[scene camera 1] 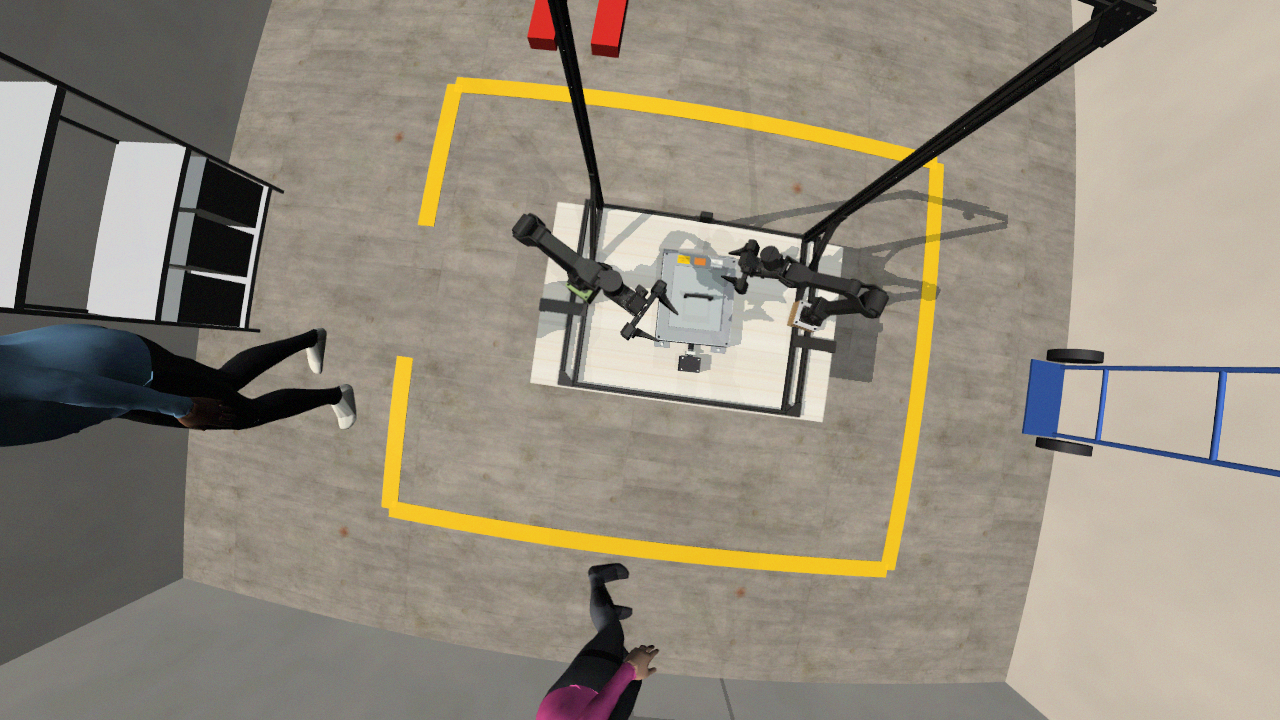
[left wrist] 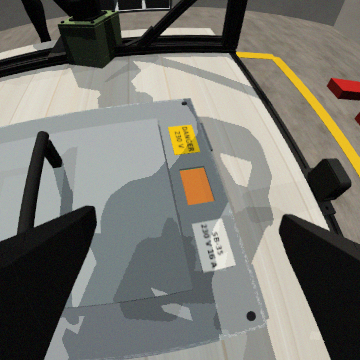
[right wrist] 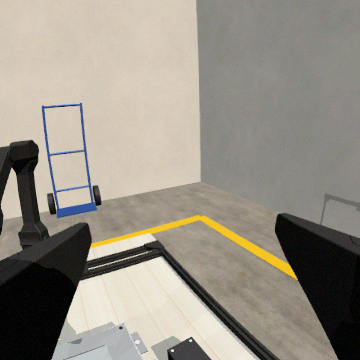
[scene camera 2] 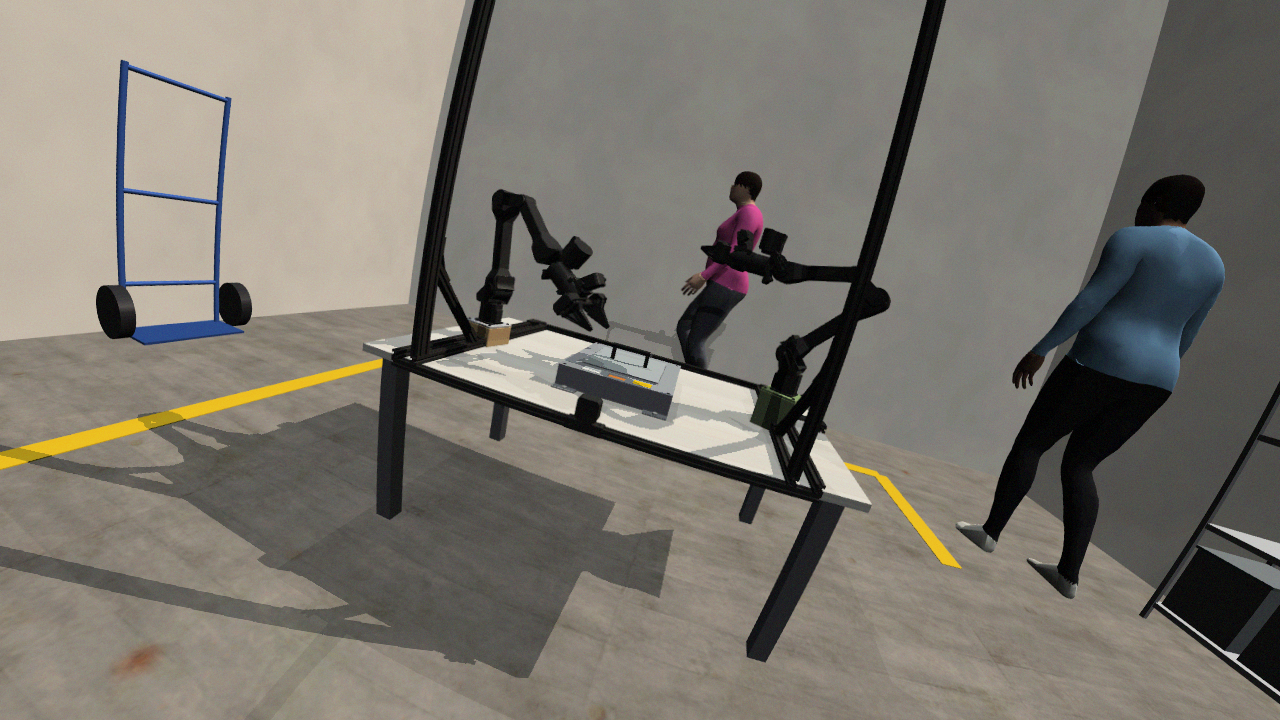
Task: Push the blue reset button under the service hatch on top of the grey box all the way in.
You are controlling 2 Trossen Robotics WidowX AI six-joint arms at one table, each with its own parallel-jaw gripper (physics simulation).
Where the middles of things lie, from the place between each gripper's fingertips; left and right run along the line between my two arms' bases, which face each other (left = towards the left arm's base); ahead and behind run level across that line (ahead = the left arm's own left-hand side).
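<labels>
The service hatch [scene camera 1: 697, 293] has my left hand 12 cm short of it and 8 cm to the left of it, with that hand 8 cm above it.
Measured from my right hand, the service hatch is 17 cm behind and 12 cm to the left, and it is 35 cm below.
</labels>
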